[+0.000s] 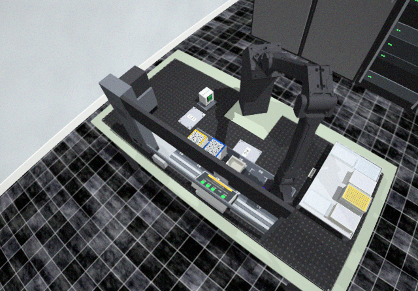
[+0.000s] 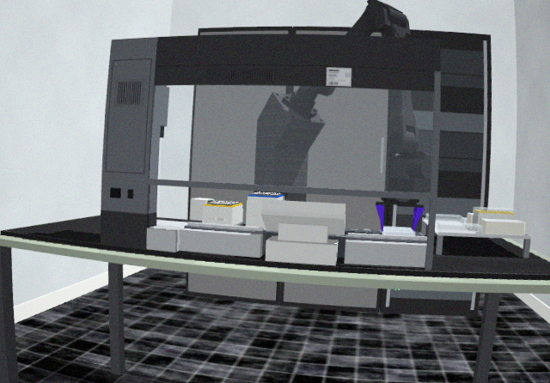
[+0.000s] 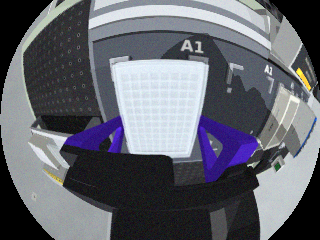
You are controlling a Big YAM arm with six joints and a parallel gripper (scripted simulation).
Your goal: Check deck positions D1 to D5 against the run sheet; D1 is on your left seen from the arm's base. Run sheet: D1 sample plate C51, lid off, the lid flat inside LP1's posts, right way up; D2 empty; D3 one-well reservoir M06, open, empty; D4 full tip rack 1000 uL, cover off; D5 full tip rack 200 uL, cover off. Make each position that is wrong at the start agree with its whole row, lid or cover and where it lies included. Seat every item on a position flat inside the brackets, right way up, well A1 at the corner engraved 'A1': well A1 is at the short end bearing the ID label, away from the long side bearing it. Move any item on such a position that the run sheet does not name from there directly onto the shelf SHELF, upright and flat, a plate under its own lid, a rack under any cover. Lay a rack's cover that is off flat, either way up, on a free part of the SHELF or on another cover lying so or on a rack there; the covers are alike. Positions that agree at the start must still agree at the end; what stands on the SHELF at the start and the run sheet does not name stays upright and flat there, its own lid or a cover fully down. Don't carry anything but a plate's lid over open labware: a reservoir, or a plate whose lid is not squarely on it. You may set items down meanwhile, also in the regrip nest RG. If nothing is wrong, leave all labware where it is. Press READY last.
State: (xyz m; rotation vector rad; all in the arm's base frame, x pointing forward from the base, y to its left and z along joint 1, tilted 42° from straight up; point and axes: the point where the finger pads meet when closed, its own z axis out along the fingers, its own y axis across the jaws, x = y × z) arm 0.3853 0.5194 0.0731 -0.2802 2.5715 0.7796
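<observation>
The sample plate is 1 cm below my hand. Round my hand: blue-rimmed tip rack: 34 cm to the right, 13 cm ahead, 5 cm above; white reservoir: 23 cm to the right, 8 cm ahead, 1 cm below; clear plate lid: right at my hand.
</observation>
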